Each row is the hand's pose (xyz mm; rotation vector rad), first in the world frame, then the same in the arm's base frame.
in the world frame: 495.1 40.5 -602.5 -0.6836 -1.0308 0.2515
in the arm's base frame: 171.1 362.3 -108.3 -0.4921 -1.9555 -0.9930
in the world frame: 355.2 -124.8 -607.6 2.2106 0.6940 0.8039
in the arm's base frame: 138.7 323.6 -318.9 1.6338 -0.7129 1.9471
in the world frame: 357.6 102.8 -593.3 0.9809 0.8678 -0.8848
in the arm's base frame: 129.9 494.8 -168.5 1.9598 -0.2519 -0.2178
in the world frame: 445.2 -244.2 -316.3 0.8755 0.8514 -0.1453
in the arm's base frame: -124.2 134.6 -270.7 1.4307 -0.5418 0.2517
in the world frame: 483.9 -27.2 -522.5 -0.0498 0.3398 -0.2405
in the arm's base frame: 89.4 306.0 -144.0 0.7368 -0.8586 -0.5798
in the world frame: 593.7 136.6 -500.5 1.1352 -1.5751 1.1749
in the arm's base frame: 98.0 360.0 46.7 -0.1250 2.8130 -1.0643
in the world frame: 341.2 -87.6 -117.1 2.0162 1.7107 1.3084
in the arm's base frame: -339.6 291.7 -207.9 1.0559 0.2901 2.2359
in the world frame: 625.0 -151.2 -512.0 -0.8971 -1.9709 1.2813
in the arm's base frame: 111.1 121.2 -116.7 1.9147 2.4562 0.3062
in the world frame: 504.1 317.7 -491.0 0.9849 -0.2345 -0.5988
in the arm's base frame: 70.6 553.7 98.1 1.8015 -1.5068 -0.3898
